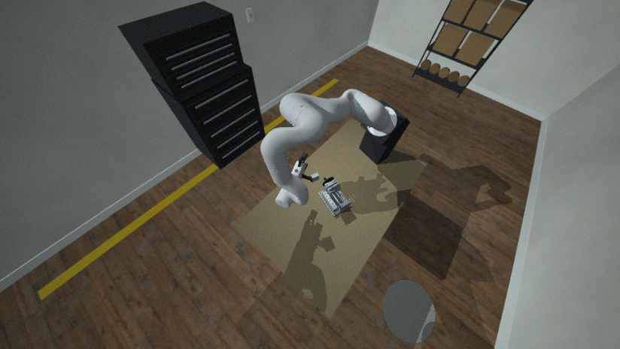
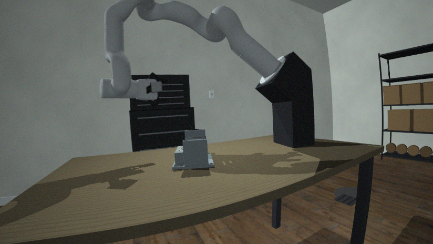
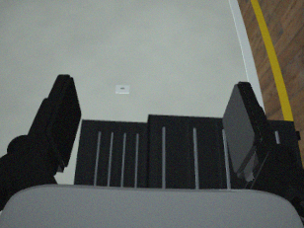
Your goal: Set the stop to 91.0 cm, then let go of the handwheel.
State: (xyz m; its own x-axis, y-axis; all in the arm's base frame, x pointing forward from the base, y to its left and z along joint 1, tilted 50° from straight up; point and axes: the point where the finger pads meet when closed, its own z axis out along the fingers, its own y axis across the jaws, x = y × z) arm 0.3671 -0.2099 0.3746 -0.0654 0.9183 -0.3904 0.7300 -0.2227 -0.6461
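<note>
My gripper is now 90 mm past the black crank knob, 140 mm to the right of it and 270 mm above it.
</note>
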